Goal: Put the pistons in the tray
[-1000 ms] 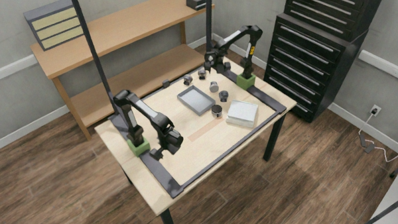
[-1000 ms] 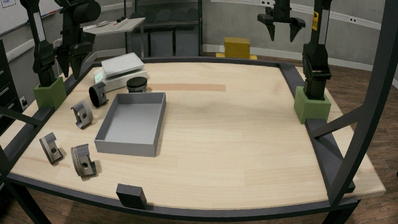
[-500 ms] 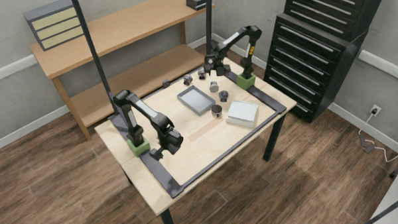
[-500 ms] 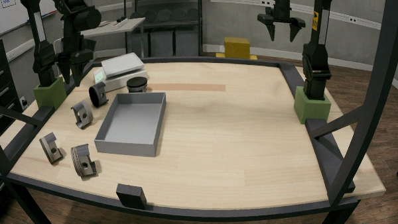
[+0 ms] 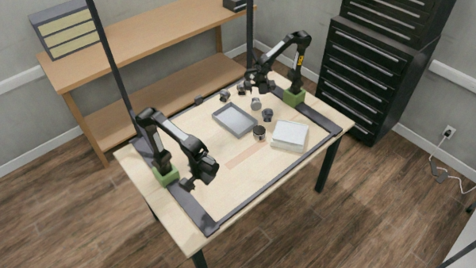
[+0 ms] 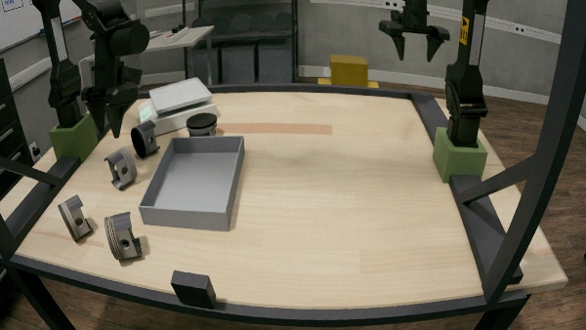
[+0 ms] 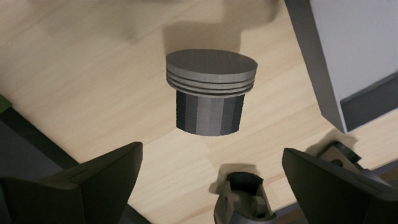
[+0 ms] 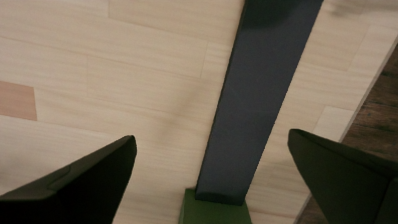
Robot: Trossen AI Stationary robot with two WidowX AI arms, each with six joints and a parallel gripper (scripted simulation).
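Note:
My left hand is 310 mm short of the grey pan, 90 mm above it and 30 mm to the left of it. Round my left hand: white scale 310 mm ahead, 110 mm below, 30 mm to the right; then steel parts tray 180 mm to the right, 130 mm below.

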